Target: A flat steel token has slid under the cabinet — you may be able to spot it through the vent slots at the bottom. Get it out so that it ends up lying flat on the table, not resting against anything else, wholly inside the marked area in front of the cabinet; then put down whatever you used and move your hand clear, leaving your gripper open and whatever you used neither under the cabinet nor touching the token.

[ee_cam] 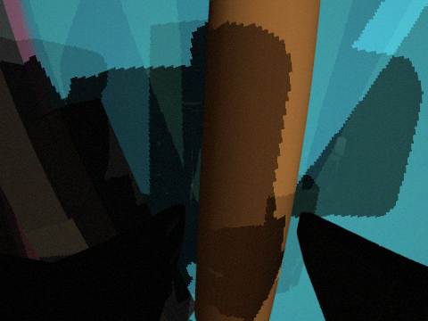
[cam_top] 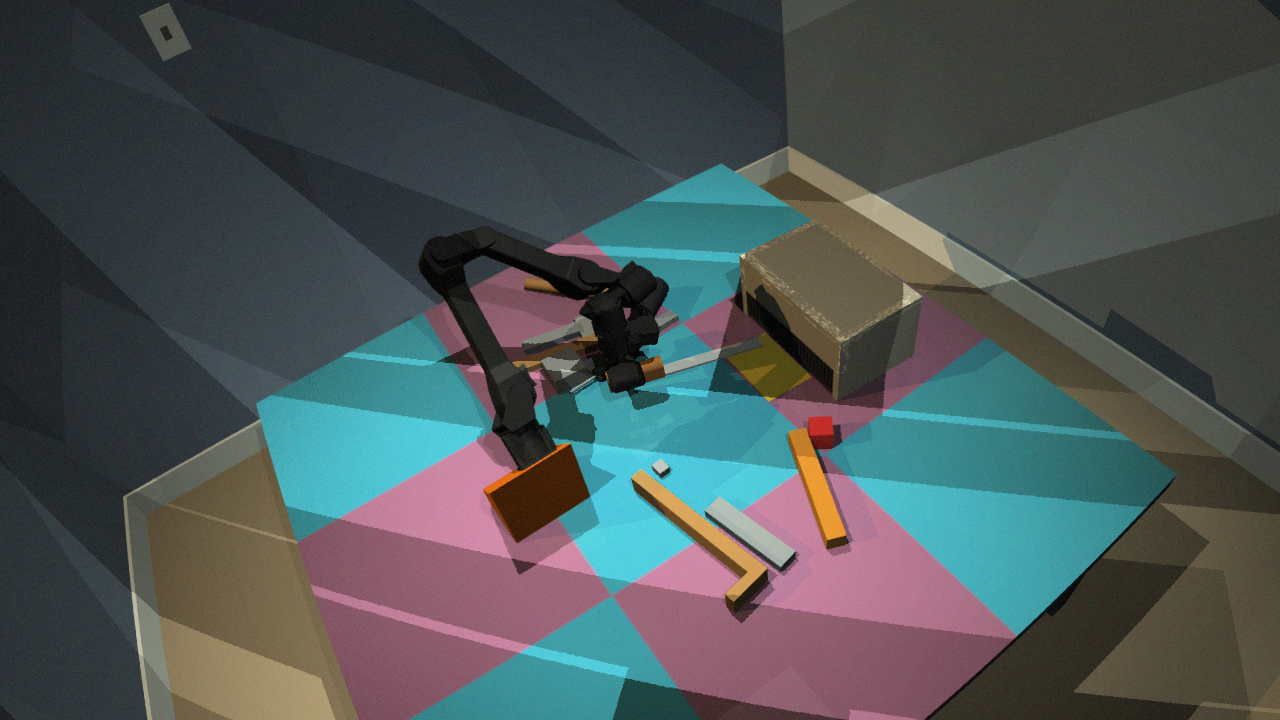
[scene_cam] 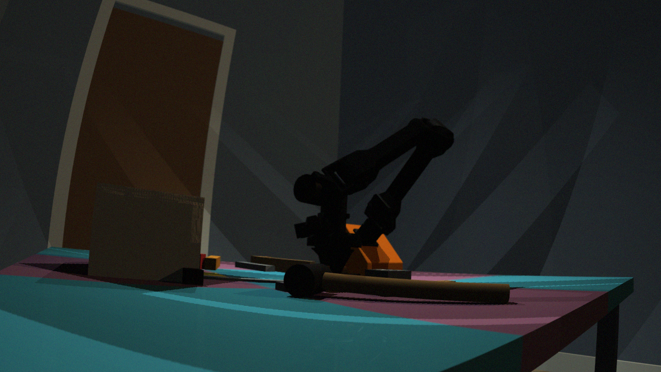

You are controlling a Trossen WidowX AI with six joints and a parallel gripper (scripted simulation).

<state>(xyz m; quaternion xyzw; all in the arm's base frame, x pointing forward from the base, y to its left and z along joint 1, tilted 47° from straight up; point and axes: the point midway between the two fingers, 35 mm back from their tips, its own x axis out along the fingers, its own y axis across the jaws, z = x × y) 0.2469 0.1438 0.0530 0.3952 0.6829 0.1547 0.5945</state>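
Right now the screwdriver is 3 cm behind my gripper tip and 5 cm to the left of it. Round my gripper tip: long wooden stick: 4 cm behind, 15 cm to the left; small grey cube: 7 cm behind, 21 cm to the right; grey block: 8 cm behind, 10 cm to the left, 1 cm above.
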